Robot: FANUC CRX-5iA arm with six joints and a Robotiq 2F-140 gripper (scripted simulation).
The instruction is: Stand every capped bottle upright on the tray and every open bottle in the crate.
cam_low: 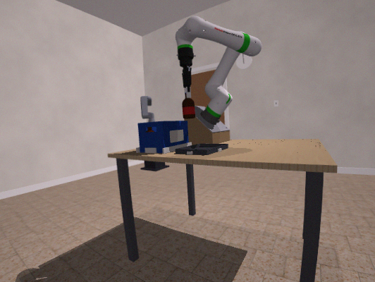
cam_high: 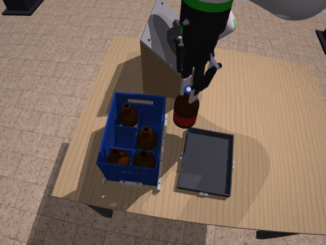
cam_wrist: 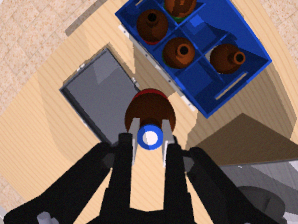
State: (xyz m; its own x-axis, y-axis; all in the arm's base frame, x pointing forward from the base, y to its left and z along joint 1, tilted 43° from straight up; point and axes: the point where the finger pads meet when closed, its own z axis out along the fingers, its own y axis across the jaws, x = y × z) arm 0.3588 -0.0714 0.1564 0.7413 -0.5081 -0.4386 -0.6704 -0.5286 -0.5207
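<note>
My gripper is now 7 cm above the capped bottle. The rest, counted from my hand: dark grey tray (33 cm below, 12 cm to the left, 6 cm ahead); blue crate (25 cm below, 16 cm to the right, 5 cm ahead).
</note>
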